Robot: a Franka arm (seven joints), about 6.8 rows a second.
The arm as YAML. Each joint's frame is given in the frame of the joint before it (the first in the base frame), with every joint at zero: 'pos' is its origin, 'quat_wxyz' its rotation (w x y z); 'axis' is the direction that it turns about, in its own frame. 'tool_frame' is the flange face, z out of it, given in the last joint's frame.
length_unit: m
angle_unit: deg
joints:
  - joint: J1
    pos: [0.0, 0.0, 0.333]
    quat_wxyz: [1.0, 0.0, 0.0, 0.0]
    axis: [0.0, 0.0, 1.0]
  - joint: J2
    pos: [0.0, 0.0, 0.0]
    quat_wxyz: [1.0, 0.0, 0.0, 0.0]
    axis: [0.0, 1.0, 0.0]
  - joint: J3
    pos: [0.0, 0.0, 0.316]
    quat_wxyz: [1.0, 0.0, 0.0, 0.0]
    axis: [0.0, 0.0, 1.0]
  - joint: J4
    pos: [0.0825, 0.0, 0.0]
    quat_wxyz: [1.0, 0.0, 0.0, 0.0]
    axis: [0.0, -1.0, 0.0]
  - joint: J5
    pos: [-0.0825, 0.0, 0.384]
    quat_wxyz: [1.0, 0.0, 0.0, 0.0]
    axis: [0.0, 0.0, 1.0]
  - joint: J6
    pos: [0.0, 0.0, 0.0]
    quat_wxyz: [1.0, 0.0, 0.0, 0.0]
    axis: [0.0, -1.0, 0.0]
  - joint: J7
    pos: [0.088, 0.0, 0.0]
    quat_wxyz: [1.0, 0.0, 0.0, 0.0]
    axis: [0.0, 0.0, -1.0]
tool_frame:
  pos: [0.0, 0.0, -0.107]
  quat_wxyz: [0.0, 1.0, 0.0, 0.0]
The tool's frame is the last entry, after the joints.
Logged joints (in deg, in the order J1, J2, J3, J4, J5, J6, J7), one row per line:
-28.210 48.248 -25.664 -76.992 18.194 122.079 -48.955
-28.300 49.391 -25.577 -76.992 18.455 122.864 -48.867
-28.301 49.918 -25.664 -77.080 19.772 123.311 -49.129
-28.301 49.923 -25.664 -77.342 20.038 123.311 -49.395
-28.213 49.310 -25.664 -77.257 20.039 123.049 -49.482
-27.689 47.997 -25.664 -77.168 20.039 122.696 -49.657
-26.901 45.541 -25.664 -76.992 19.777 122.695 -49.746
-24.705 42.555 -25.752 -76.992 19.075 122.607 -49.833
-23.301 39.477 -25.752 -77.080 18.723 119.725 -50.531
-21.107 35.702 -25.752 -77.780 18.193 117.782 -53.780
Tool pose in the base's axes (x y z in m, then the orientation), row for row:
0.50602 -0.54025 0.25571 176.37 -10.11 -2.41
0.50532 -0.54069 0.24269 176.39 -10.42 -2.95
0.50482 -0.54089 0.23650 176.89 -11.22 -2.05
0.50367 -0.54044 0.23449 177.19 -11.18 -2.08
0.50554 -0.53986 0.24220 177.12 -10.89 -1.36
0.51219 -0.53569 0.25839 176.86 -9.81 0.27
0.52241 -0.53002 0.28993 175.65 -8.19 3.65
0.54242 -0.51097 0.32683 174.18 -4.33 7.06
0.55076 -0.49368 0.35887 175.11 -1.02 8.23
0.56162 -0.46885 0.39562 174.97 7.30 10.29
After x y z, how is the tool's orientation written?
As a rotation vector, in degrees.
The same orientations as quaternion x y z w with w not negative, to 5 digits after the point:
0.99785 -0.05720 -0.01364 0.02900
0.99771 -0.05894 -0.01669 0.02860
0.99764 -0.06328 -0.01156 0.02393
0.99772 -0.06295 -0.01171 0.02134
0.99784 -0.06135 -0.00766 0.02217
0.99815 -0.05537 0.00152 0.02502
0.99805 -0.04654 0.02074 0.03596
0.99767 -0.02480 0.04044 0.04905
0.99804 -0.00581 0.04691 0.04095
0.99662 0.04158 0.05861 0.03992

